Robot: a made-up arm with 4 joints.
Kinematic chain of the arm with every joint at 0, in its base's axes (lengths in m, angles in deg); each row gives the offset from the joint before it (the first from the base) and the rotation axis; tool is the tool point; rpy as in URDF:
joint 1: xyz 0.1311 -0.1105 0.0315 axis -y
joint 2: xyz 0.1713 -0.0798 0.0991 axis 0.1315 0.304 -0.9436
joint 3: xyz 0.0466 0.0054 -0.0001 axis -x
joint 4: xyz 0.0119 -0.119 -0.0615 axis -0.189 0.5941 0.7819
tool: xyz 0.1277 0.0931 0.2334 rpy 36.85 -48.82 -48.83
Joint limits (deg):
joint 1: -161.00..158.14
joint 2: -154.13..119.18
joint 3: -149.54..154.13
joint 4: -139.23..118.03
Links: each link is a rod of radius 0.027 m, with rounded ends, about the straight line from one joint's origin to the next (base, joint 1, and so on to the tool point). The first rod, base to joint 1, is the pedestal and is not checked.
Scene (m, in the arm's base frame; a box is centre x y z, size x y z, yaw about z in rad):
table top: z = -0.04
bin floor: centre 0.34 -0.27 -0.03 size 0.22 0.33 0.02 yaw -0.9
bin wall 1: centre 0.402 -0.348 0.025 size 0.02 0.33 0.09 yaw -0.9
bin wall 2: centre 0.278 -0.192 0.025 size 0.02 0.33 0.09 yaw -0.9
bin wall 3: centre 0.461 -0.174 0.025 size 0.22 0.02 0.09 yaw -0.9
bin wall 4: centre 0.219 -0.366 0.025 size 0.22 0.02 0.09 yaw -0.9
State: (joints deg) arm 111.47 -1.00 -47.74 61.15
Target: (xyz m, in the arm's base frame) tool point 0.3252 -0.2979 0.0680
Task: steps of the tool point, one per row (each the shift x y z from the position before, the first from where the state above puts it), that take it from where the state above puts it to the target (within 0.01 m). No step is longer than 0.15 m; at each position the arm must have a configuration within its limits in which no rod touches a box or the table.
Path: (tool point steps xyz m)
1: 0.0397 -0.0845 0.0713
2: 0.0819 -0.0832 0.0381
3: 0.1060 -0.0650 -0.0071
4: 0.1077 -0.0333 -0.0503
5: 0.0899 0.0045 -0.0791
6: 0.0620 0.0405 -0.0862
7: 0.0353 0.0672 -0.0722

